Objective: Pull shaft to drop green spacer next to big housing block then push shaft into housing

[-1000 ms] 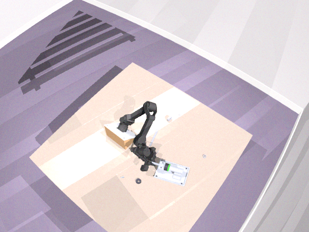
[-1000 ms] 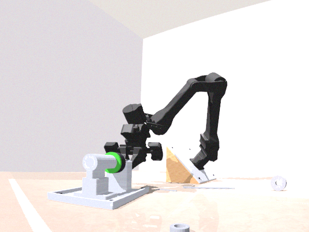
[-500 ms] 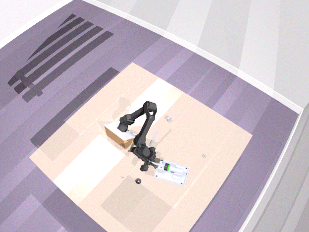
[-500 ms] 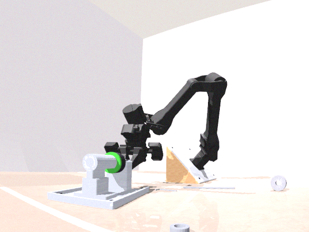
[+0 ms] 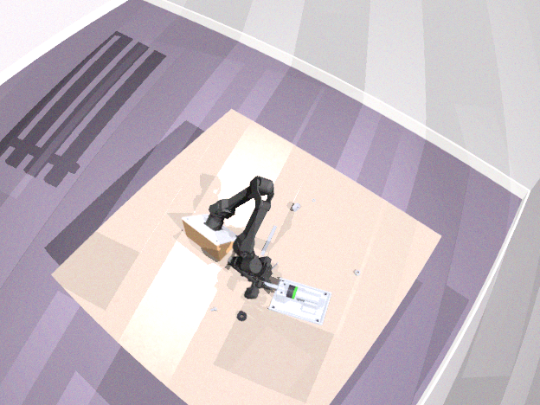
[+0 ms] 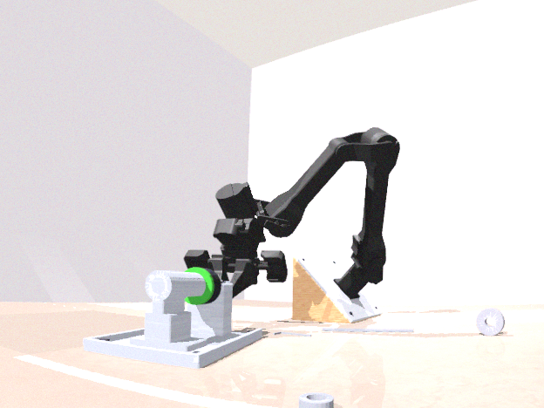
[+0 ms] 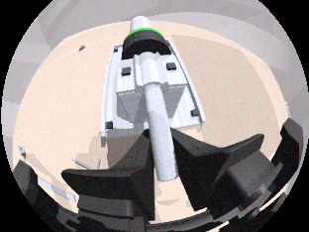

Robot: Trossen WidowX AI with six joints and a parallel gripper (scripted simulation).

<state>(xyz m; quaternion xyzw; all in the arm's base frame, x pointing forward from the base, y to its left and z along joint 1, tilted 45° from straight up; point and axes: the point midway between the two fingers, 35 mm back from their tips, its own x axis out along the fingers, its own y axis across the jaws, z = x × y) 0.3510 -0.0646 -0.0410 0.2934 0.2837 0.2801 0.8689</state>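
Right now my gripper tip is 50 mm short of the grey shaft, 20 mm to the right of it and 20 mm below it. From my gripper tip the other things lie so: green spacer (90 mm ahead, 30 mm to the left, 20 mm above); then dark spacer (70 mm ahead, 20 mm to the left, 20 mm above).
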